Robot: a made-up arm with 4 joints.
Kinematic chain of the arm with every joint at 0, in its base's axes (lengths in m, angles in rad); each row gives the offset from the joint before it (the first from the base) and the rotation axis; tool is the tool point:
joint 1: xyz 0 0 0.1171 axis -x
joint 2: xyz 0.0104 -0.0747 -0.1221 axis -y
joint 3: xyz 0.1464 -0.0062 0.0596 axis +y
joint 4: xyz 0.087 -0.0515 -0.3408 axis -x
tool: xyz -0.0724 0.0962 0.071
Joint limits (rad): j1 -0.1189..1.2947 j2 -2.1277..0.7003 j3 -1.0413..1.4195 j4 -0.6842..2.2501
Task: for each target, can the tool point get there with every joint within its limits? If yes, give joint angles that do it. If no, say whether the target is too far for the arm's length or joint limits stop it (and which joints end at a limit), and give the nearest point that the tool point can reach.
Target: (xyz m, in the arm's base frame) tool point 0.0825 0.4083 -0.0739
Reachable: no: joint limits stop it (at a limit: joint 1, joint 3) | nearest point 0.0494 0.1147 0.1832 | short by 0.392 m
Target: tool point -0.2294 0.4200 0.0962
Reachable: no: joint limits stop it (at a limit: joint 1, joint 2) | nearest point -0.1479 0.1175 0.2150 | short by 0.335 m
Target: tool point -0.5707 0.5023 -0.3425
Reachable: no: too far | nearest point -0.3752 0.0279 -0.3146 | short by 0.514 m
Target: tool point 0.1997 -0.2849 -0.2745
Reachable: yes | joints 0.5965 -0.7047 -0.7831 0.4146
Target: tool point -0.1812 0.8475 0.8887
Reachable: no: too far | nearest point -0.0741 0.1347 0.2983 | short by 0.932 m
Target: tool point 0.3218 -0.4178 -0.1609
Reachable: yes | joints 0.9158 -0.3828 -0.7314 1.2400
